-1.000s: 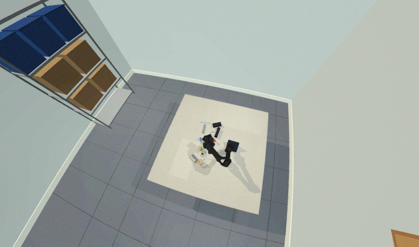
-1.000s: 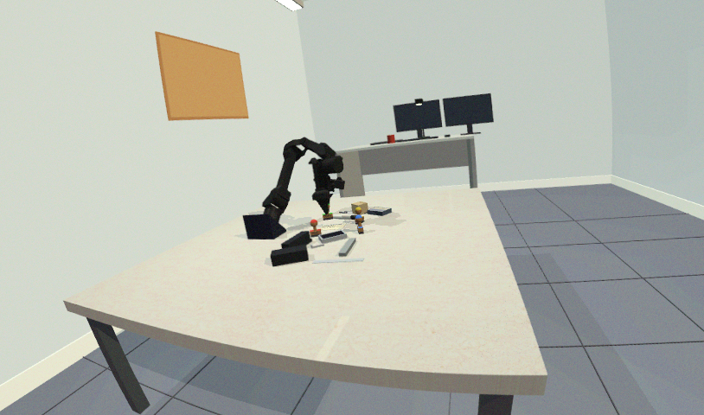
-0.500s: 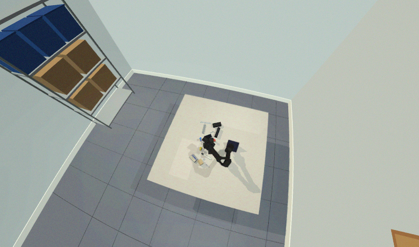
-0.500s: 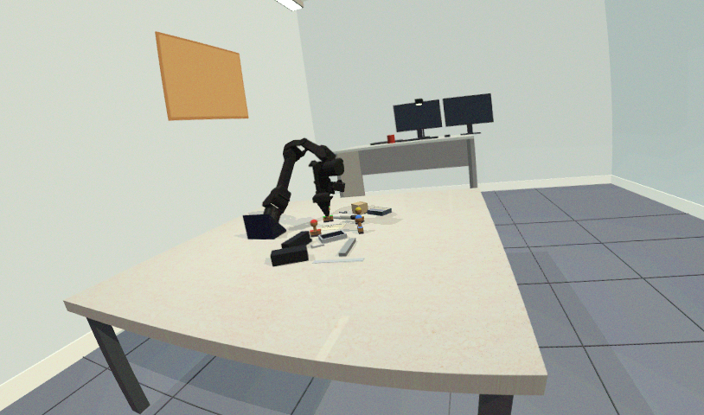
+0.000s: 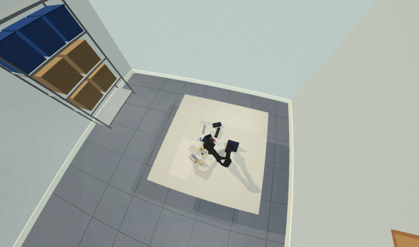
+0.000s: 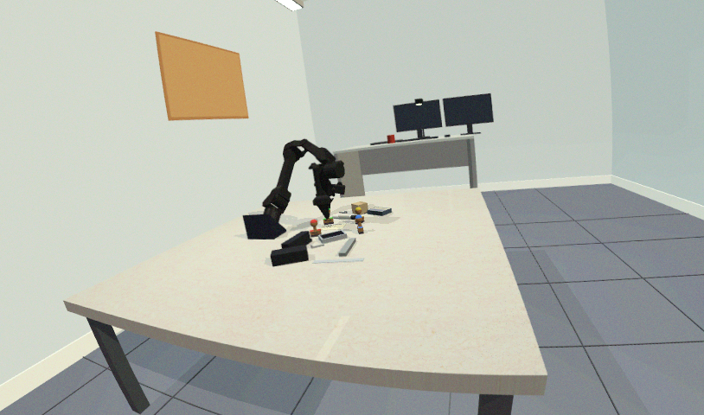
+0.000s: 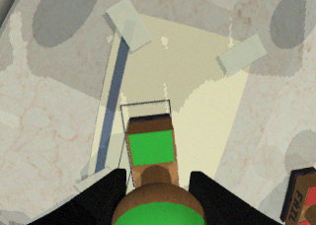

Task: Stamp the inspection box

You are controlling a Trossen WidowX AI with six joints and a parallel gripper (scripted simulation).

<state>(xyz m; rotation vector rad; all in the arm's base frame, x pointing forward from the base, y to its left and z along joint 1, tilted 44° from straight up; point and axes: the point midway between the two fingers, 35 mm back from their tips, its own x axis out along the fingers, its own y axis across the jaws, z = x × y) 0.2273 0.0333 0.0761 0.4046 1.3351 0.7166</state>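
My gripper tip is 1 cm short of the pale card and 4 cm above it. From my gripper tip the other things lie so: red-knobbed stamp 1 cm behind, 10 cm to the right, 2 cm below; then yellow-labelled stamp 12 cm ahead, 4 cm to the left, 2 cm below; then ink pad 7 cm ahead, 14 cm to the right, 3 cm below.
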